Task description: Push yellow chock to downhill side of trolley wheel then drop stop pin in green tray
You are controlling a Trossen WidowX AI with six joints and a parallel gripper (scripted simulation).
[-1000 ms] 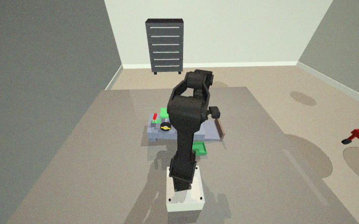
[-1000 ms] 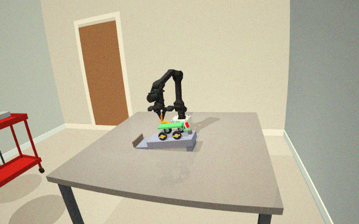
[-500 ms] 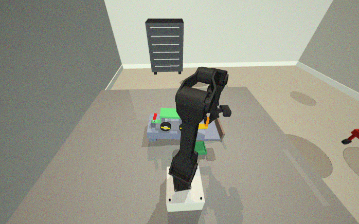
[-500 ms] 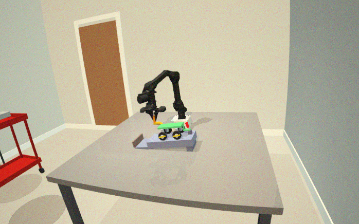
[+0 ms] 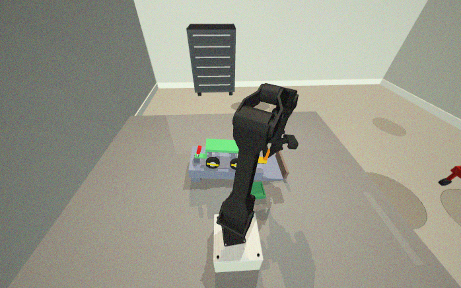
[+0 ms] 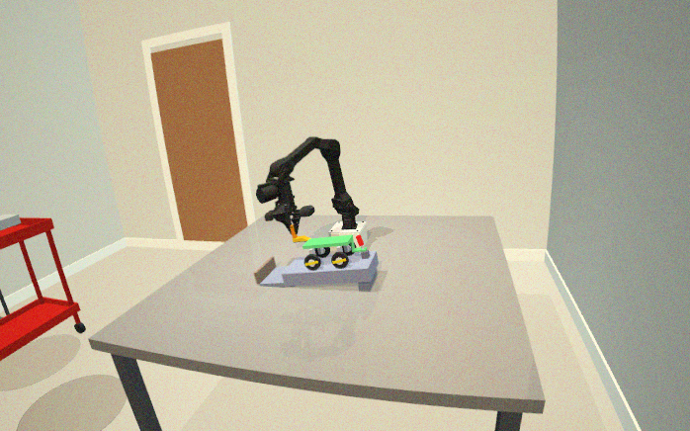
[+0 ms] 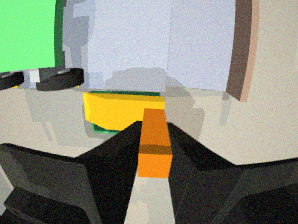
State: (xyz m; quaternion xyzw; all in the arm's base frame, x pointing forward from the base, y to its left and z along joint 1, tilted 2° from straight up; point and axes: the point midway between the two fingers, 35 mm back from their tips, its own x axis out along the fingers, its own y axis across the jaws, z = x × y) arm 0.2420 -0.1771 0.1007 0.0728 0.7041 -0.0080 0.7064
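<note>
My gripper tip is 8 cm short of the red-headed stop pin, 27 cm to the right of it and 2 cm above it. From my gripper tip the other things lie so: yellow chock (2 cm to the left); green tray (5 cm behind, 7 cm to the left, 16 cm below); brown block (6 cm ahead, 12 cm to the right, 12 cm below).
</note>
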